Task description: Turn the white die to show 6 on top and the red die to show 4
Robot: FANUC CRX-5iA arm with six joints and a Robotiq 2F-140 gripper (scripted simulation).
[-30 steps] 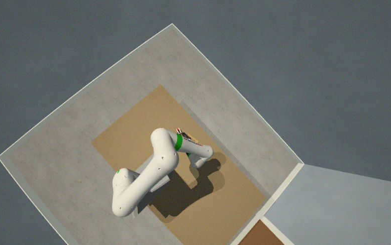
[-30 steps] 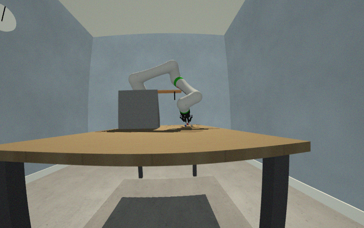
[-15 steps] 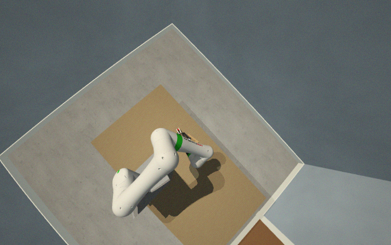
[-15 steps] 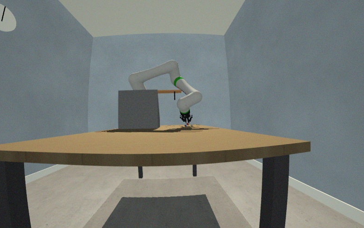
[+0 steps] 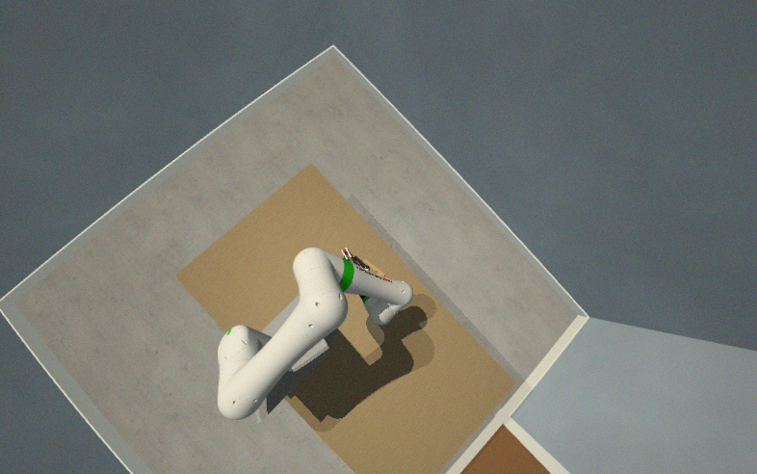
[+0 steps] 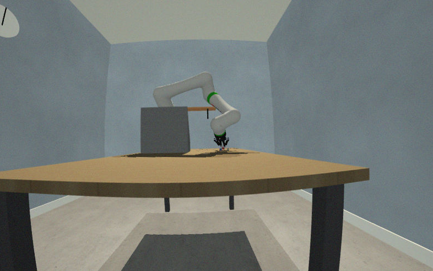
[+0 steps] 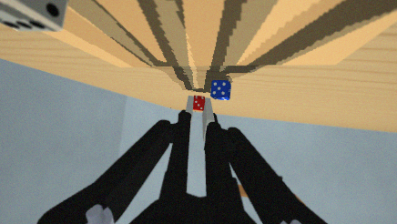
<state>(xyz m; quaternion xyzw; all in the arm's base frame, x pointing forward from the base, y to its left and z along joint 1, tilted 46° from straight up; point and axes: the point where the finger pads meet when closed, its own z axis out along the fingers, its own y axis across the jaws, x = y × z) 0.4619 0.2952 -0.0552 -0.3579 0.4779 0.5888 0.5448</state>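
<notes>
The red die lies 2 cm to the left of my hand and 2 cm below it. The rest, counted from my hand: blue die 2 cm behind, 4 cm to the right, 3 cm below; then white die 3 cm ahead, 15 cm to the right, 2 cm below; then tan mat 1 cm ahead, 16 cm to the right, 3 cm below.
</notes>
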